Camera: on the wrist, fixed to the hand. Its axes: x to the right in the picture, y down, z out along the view.
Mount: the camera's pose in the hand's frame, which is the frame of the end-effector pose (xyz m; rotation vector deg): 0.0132 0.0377 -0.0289 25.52 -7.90 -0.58
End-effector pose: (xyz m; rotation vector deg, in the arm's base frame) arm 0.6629 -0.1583 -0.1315 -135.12 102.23 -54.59
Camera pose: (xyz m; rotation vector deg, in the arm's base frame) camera 0.6184 -0.1733 -0.1164 -120.05 76.93 -59.09
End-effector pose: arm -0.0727 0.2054 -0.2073 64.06 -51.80 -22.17
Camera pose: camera -0.0481 0.2297 -0.1722 86.91 -65.36 -15.97
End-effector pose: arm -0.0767 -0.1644 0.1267 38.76 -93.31 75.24
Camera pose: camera -0.1054 -0.1246 0.1220 60.66 -82.70 95.84
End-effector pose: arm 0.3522 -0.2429 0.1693 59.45 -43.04 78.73
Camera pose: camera 0.3121 -0.2148 0.1754 85.58 -31.33 86.46
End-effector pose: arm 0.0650 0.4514 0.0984 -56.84 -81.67 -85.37
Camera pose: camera 0.0958 0.4214 0.1225 -46.84 -101.07 -60.50
